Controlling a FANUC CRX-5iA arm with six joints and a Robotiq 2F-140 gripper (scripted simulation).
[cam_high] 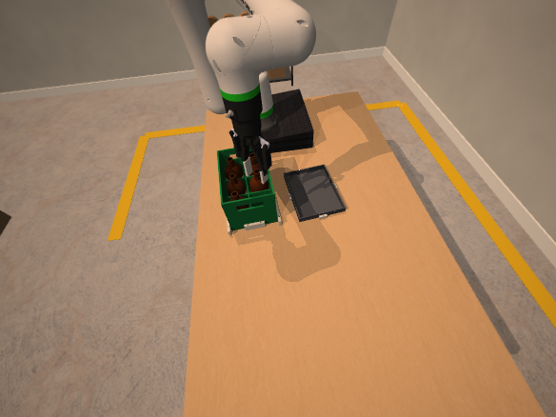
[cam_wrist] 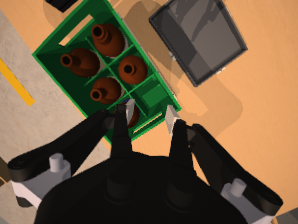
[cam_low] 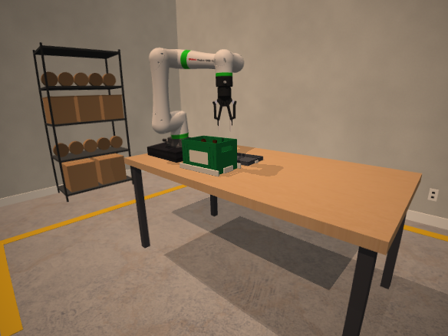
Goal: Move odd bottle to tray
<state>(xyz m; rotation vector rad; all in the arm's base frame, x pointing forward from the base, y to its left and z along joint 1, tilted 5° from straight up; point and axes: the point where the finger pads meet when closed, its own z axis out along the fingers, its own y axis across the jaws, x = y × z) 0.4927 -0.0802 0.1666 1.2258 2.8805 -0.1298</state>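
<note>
Now: hand 9 cm past the green crate, 4 cm to the left of it and 17 cm above it. Round my hand: dark grey tray: 5 cm behind, 22 cm to the left, 24 cm below; glass bottle: 17 cm behind, 16 cm below.
</note>
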